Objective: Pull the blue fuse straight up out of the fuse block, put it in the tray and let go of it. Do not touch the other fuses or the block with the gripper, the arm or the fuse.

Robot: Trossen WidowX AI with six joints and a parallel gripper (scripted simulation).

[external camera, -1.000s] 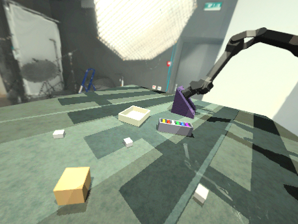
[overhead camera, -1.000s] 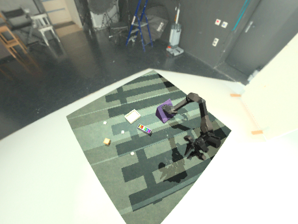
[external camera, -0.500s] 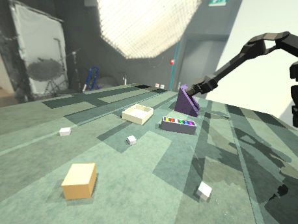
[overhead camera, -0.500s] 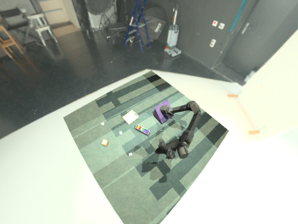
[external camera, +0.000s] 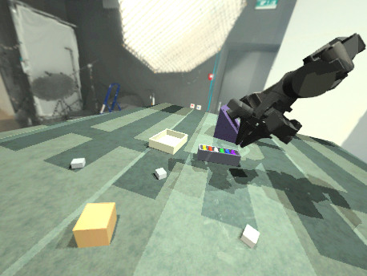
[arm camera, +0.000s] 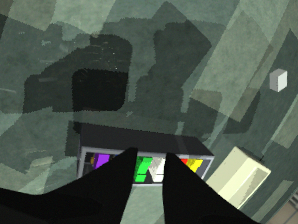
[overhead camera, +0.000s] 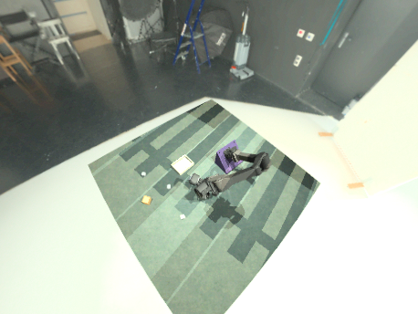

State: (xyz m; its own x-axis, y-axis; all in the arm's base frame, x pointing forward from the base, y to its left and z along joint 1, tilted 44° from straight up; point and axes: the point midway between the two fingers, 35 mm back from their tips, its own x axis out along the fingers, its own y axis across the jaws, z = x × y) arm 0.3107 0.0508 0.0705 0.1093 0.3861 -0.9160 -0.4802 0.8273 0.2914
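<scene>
The blue fuse lies 4 cm behind my gripper tip, 2 cm to the right of it and 6 cm below it. Also, from my gripper tip: purple fuse 5 cm behind, 1 cm to the right, 6 cm below; then cream tray 3 cm behind, 24 cm to the right, 8 cm below; then green fuse 4 cm behind, 4 cm to the right, 6 cm below.
</scene>
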